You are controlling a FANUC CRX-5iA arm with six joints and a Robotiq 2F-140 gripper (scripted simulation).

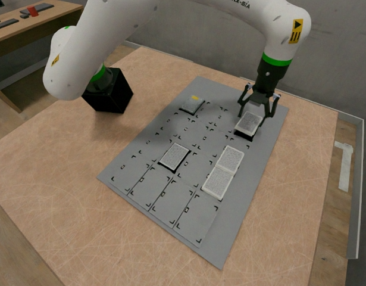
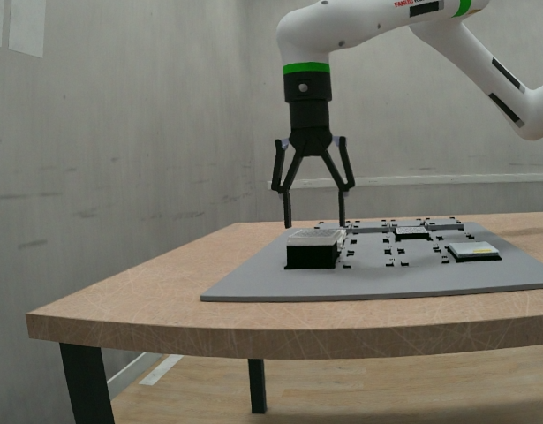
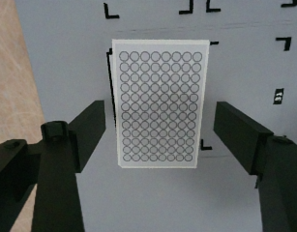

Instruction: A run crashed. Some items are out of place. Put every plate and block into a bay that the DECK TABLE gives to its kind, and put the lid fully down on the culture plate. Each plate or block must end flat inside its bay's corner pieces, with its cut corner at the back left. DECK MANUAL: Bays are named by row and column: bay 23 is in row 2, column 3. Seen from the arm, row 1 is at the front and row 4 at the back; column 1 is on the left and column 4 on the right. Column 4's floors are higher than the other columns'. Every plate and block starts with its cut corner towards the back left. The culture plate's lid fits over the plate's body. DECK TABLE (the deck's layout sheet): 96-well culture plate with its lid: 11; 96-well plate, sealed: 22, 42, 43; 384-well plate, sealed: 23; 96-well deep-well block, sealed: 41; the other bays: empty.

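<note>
Right now the black deep-well block is 10 mm ahead of my hand, 10 mm to the left of it and 70 mm below it. The rest, counted from my hand: black sealed plate 220 mm behind, 310 mm to the right, 80 mm below; clear lid 320 mm behind, 20 mm to the left, 80 mm below.
</note>
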